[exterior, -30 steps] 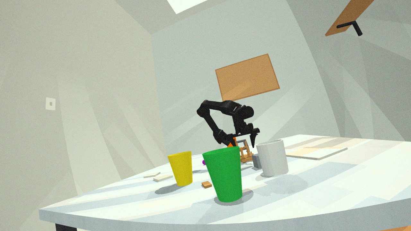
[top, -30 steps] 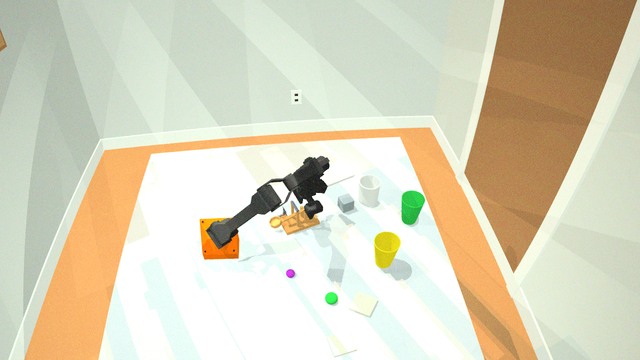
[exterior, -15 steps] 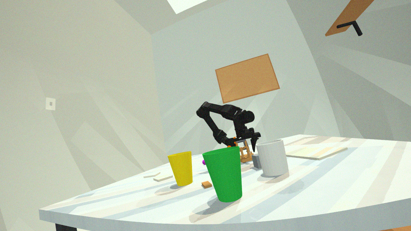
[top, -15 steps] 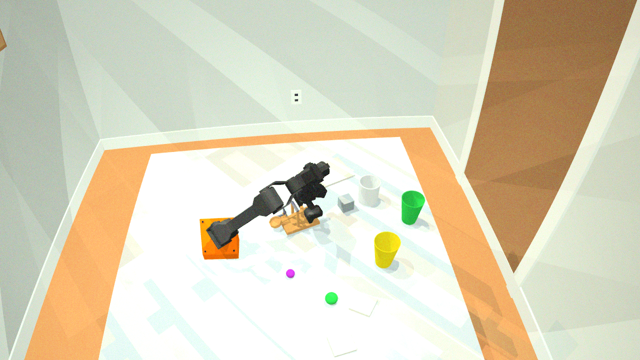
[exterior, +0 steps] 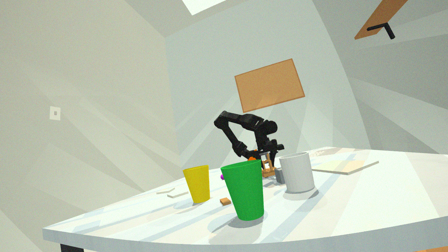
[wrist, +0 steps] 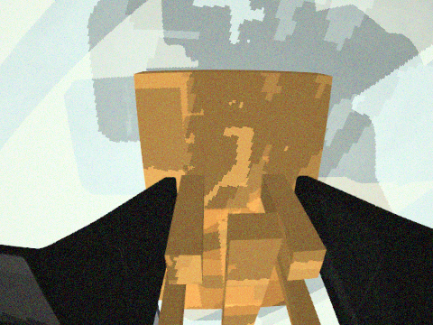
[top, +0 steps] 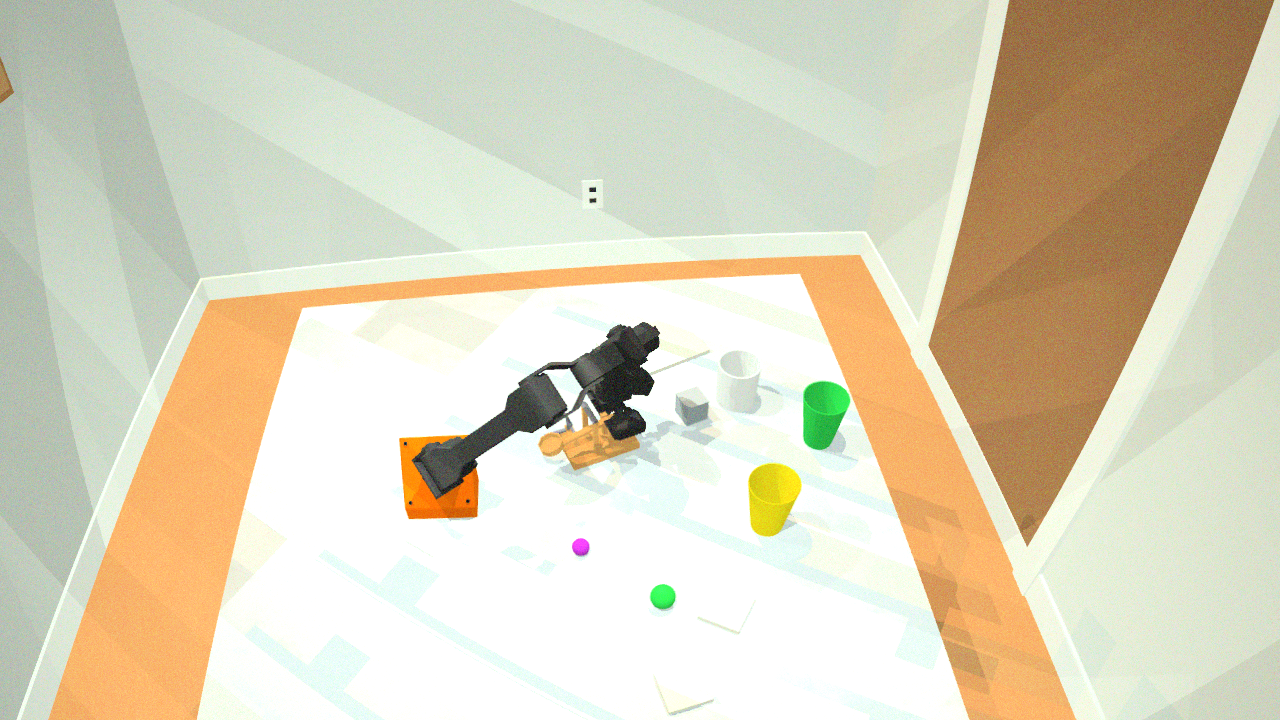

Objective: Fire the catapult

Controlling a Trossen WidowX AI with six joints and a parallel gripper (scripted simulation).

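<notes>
The purple ball is 7 cm behind my gripper tip, 27 cm to the right of it and 2 cm below it. The rest, counted from my gripper tip: white mug 27 cm ahead, 11 cm to the left; then grey cube 17 cm ahead, 7 cm to the left, 1 cm below; then yellow cup 27 cm ahead, 23 cm to the right.
</notes>
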